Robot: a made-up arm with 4 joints. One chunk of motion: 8 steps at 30 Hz.
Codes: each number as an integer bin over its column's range. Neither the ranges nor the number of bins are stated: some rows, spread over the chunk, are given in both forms.
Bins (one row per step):
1: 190 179 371 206
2: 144 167 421 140
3: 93 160 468 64
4: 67 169 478 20
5: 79 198 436 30
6: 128 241 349 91
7: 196 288 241 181
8: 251 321 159 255
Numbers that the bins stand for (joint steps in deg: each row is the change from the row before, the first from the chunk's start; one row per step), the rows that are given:
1: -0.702 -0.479 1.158 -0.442
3: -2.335 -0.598 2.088 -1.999
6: -1.746 -0.091 0.947 -1.703
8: 0.324 0.410 -0.875 0.095
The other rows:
2: -1.477 -0.554 1.637 -1.166
4: -2.772 -0.542 2.184 -2.481
5: -2.570 -0.360 1.781 -2.371
7: -0.601 0.204 -0.089 -0.716

